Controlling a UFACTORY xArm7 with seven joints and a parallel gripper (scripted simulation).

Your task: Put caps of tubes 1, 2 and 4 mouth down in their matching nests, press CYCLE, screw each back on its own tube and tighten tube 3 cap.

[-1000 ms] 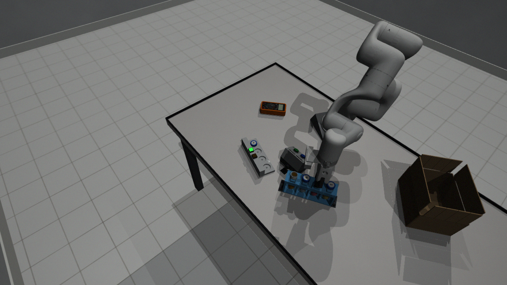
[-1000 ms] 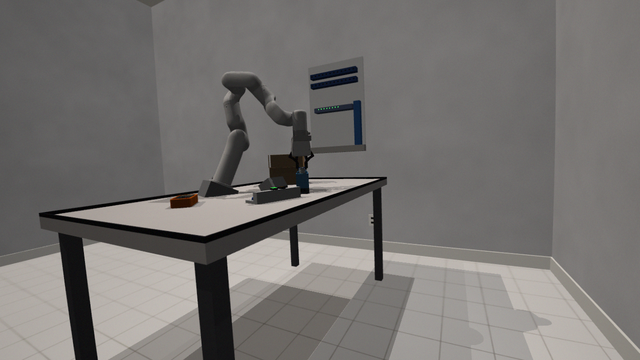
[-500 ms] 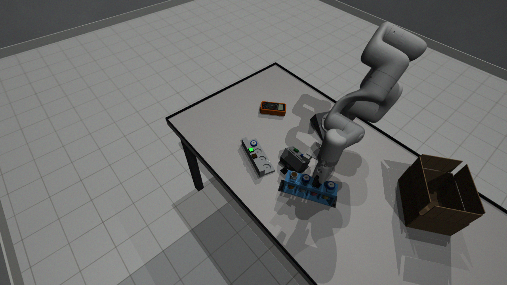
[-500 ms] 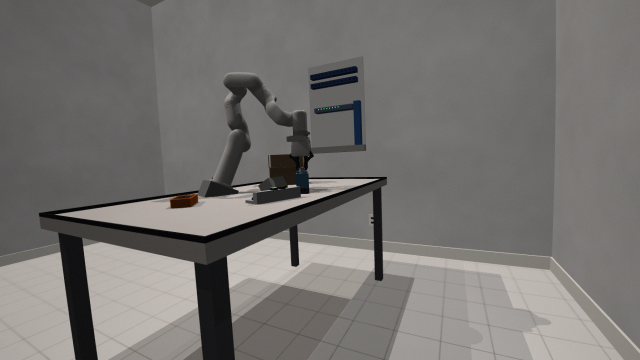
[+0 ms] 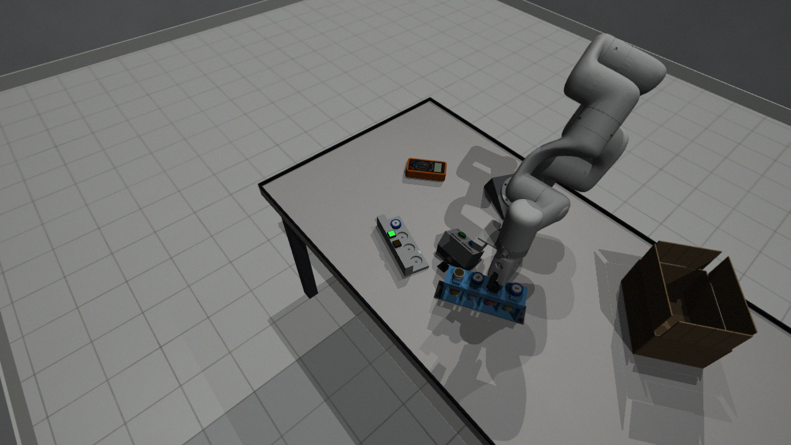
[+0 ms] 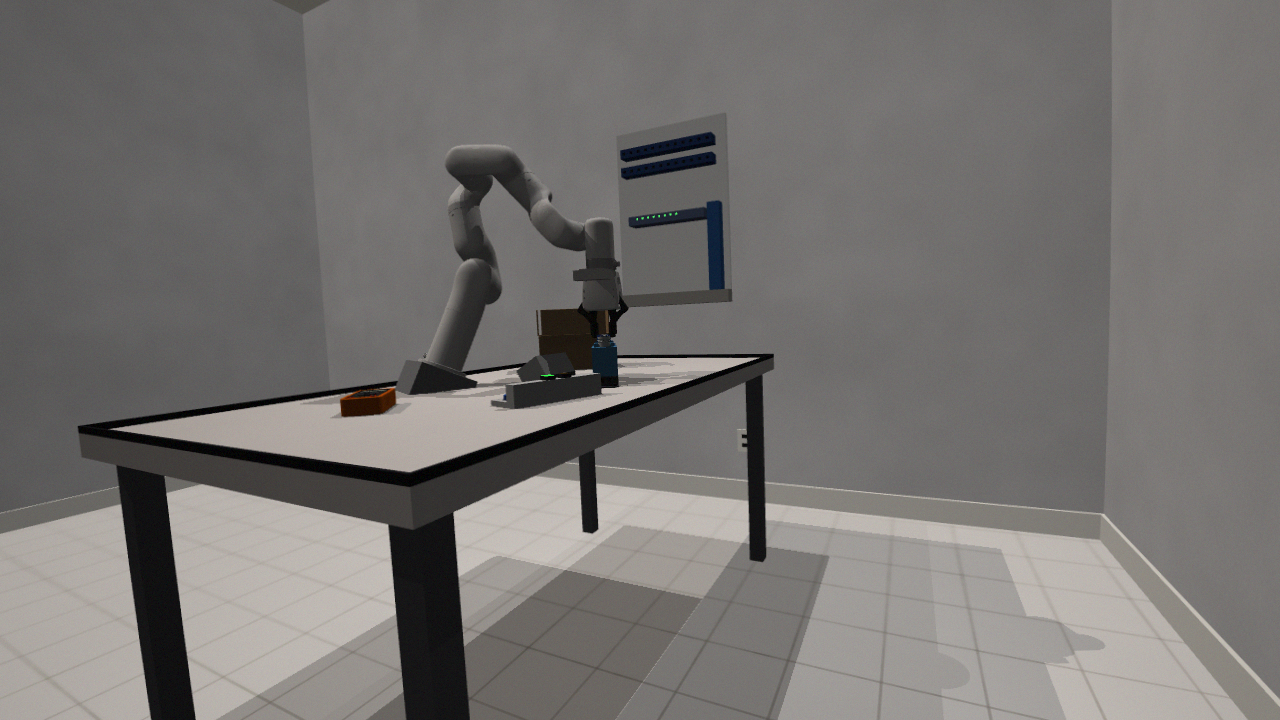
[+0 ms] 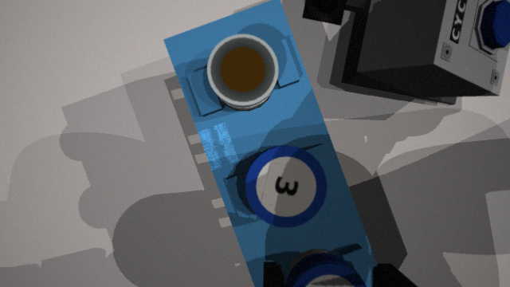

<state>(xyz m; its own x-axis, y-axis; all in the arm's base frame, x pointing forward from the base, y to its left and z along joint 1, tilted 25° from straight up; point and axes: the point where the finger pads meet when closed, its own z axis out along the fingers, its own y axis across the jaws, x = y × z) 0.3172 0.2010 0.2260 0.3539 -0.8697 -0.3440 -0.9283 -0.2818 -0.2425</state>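
Now: the cap 2 2 cm below my hand. From my hand the other things lie so: cap 3 (3 cm ahead, 4 cm to the right, 2 cm below); then blue key (5 cm behind, 17 cm to the right, 7 cm below); then cap 1 (4 cm behind, 4 cm to the left, 2 cm below).
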